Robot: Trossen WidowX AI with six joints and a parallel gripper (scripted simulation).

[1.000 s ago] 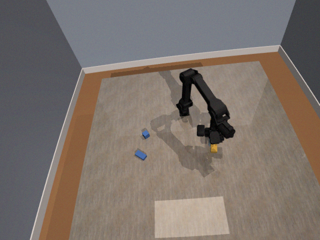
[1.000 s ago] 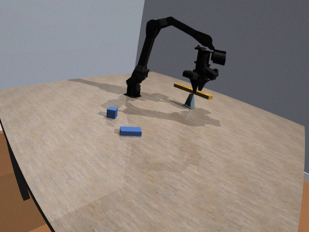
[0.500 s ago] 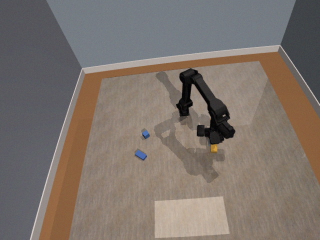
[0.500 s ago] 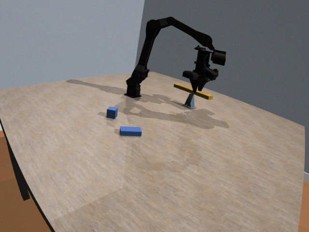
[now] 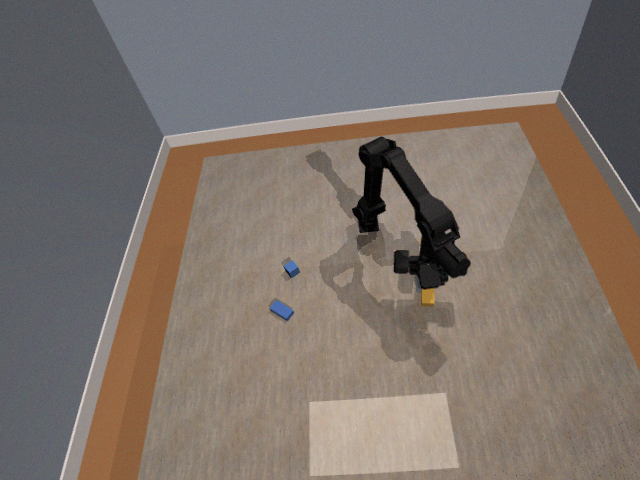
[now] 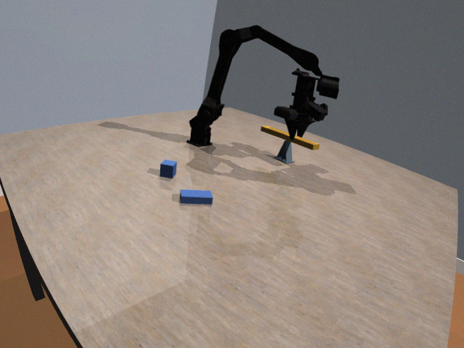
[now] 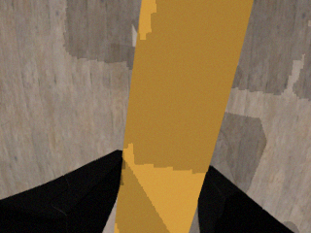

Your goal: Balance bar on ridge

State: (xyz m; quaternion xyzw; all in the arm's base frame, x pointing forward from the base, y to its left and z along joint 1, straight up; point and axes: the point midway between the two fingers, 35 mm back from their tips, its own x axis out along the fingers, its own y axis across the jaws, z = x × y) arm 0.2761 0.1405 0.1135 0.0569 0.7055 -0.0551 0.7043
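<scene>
The yellow bar lies 3 cm behind my gripper tip. Also, from my gripper tip: blue cube (11 cm behind, 40 cm to the right, 6 cm below); then flat blue block (2 cm ahead, 43 cm to the right, 7 cm below).
</scene>
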